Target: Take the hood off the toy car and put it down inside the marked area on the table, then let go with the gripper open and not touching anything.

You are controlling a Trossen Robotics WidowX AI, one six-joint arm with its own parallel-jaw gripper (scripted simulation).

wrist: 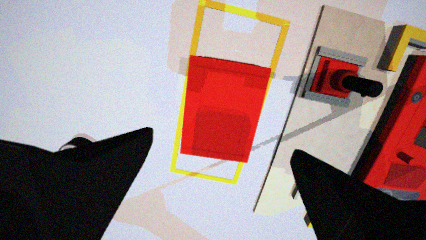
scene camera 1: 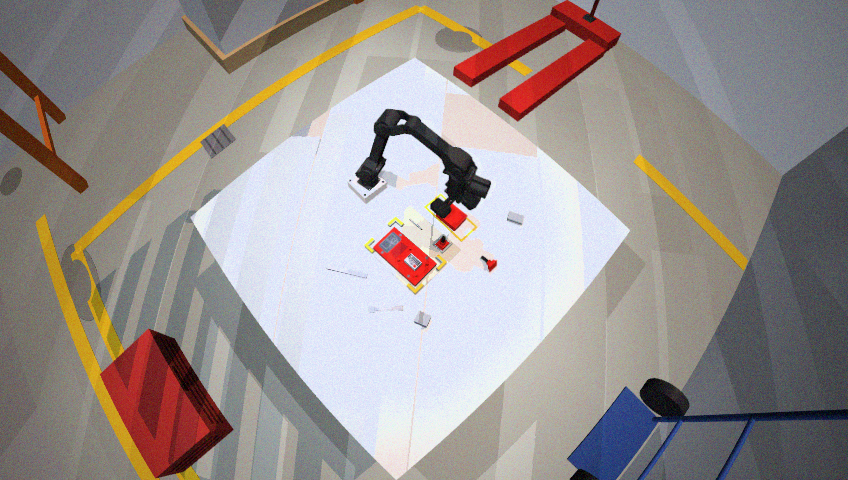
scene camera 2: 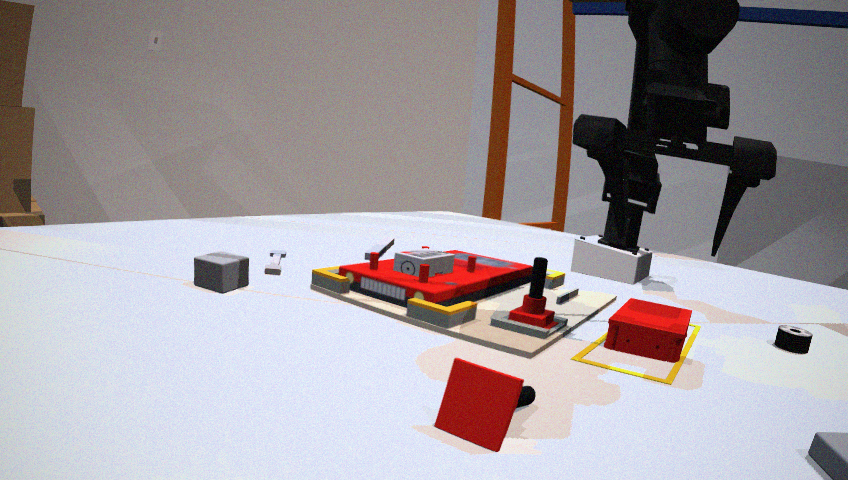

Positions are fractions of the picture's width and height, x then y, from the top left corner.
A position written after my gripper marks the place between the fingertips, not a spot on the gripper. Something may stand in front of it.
my gripper: wrist 0.53,0.61; scene camera 1 0.53,0.43; scene camera 2 0.79,0.52
